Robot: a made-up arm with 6 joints.
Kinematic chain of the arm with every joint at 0, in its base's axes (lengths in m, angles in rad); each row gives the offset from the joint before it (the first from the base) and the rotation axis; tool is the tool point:
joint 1: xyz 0 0 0.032 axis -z
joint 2: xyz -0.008 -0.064 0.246 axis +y
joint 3: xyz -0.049 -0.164 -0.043 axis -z
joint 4: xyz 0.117 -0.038 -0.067 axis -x
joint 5: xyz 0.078 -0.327 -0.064 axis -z
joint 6: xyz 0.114 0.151 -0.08 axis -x
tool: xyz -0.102 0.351 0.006
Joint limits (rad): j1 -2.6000..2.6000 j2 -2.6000..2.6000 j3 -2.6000..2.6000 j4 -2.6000..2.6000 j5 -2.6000..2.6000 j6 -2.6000..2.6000
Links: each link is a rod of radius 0.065 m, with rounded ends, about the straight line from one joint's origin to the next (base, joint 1, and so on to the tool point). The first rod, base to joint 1, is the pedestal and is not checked.
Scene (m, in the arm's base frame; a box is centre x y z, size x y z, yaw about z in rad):
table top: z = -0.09
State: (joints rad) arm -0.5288 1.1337 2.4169 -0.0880 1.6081 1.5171
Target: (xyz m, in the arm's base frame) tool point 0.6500 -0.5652 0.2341
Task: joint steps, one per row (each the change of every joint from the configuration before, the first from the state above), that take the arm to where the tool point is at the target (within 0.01 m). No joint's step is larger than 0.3 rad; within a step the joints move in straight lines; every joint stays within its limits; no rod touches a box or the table.
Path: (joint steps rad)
1: -0.2763 0.0044 -0.0419 -0.0944 -0.0440 0.0507
2: -0.2762 0.0044 -0.0418 -0.0945 -0.0439 0.0506
3: -0.2763 0.0044 -0.0419 -0.0944 -0.0440 0.0507
4: -0.2762 0.0044 -0.0418 -0.0945 -0.0440 0.0506
5: -0.2763 0.0044 -0.0419 -0.0944 -0.0439 0.0507

